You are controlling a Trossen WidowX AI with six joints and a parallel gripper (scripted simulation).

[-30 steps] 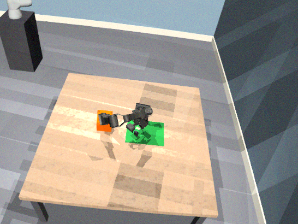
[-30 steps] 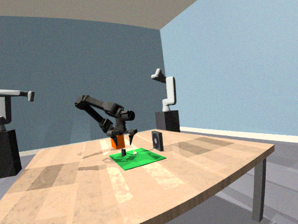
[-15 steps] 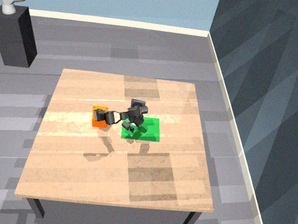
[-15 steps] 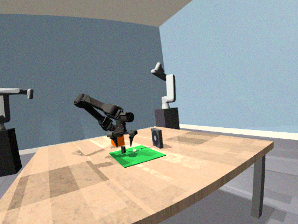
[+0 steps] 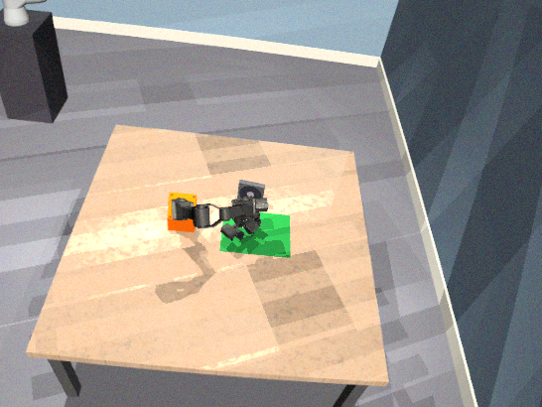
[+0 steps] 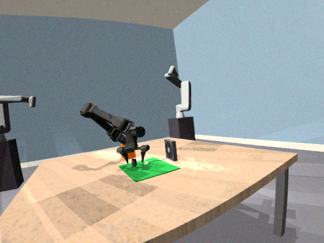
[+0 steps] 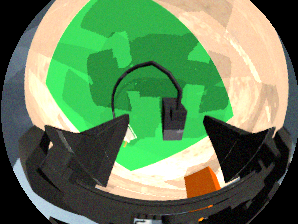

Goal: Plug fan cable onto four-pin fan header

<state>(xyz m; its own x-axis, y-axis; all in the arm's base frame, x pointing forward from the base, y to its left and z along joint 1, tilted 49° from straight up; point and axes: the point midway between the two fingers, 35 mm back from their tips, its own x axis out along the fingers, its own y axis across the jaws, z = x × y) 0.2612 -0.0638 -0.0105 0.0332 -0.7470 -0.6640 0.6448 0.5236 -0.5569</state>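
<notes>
Now: gripper tip 80 mm short of the green board, 40 mm to the right of it and 30 mm above it. Round my gripper tip: black fan 220 mm to the left, 40 mm above, 30 mm ahead; then dark cable plug 10 mm to the right.
</notes>
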